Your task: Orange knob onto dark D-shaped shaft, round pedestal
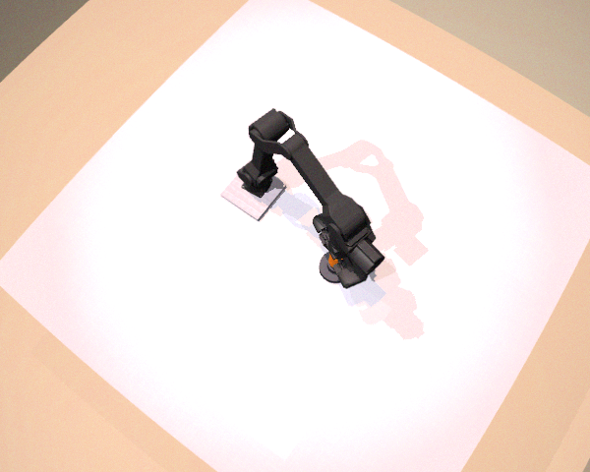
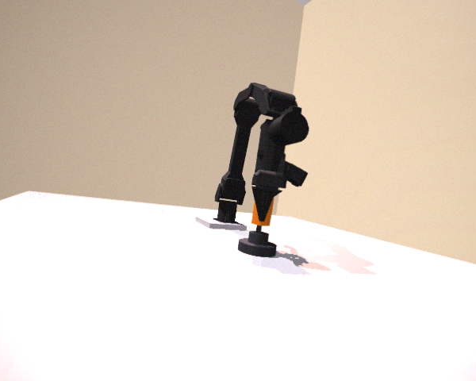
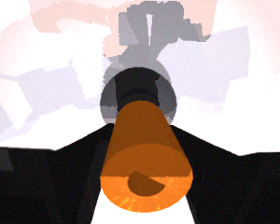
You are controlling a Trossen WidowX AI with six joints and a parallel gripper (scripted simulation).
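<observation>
Right now the orange knob is 20 mm above my gripper tip. From my gripper tip the other things lie so: pedestal (40 mm below).
</observation>
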